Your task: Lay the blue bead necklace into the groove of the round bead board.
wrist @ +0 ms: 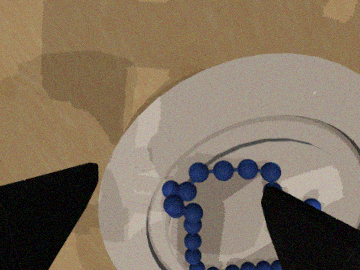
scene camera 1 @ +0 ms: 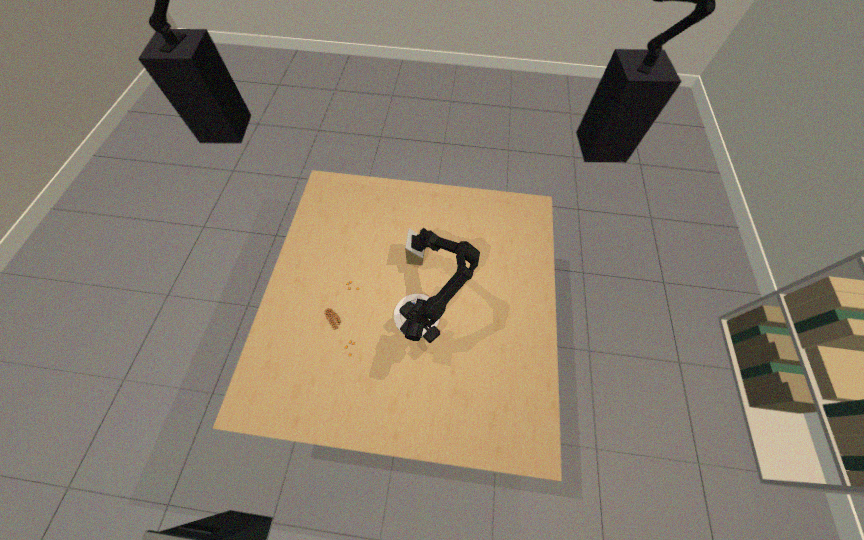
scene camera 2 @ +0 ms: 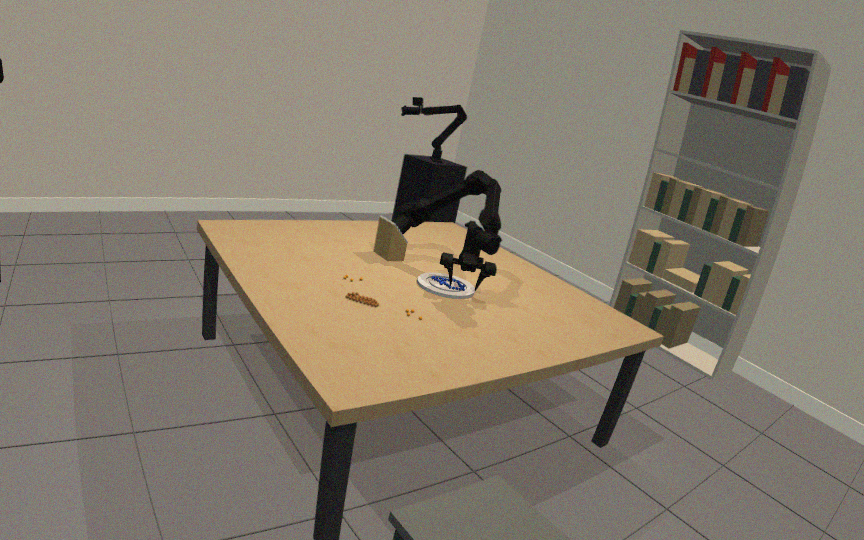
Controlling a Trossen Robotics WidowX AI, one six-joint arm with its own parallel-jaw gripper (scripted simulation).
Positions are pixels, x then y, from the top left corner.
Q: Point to a round white bead board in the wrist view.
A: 233,222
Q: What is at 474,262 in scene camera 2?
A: My gripper.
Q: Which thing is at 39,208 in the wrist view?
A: My gripper.
